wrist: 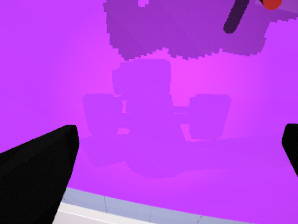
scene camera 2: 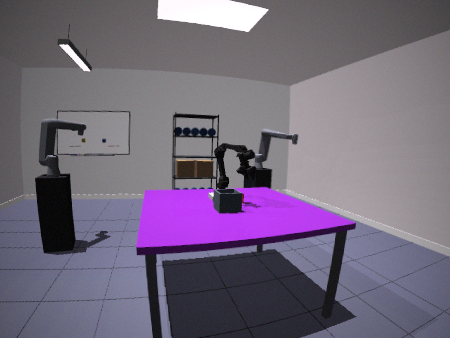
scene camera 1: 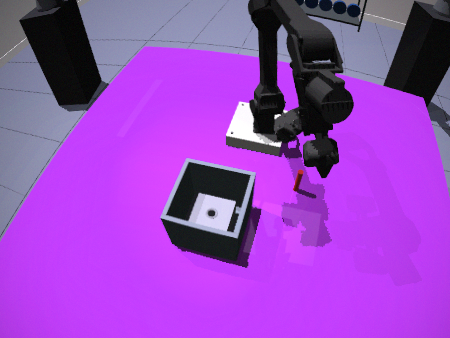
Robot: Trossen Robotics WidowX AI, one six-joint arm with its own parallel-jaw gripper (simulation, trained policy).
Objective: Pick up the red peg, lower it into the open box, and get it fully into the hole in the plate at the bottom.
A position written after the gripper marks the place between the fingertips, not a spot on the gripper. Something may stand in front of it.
Observation:
In view: the gripper (scene camera 1: 322,162) and a dark box (scene camera 1: 196,176).
The gripper also shows in the wrist view (wrist: 183,134). The wrist view does not show the dark box: it is out of frame.

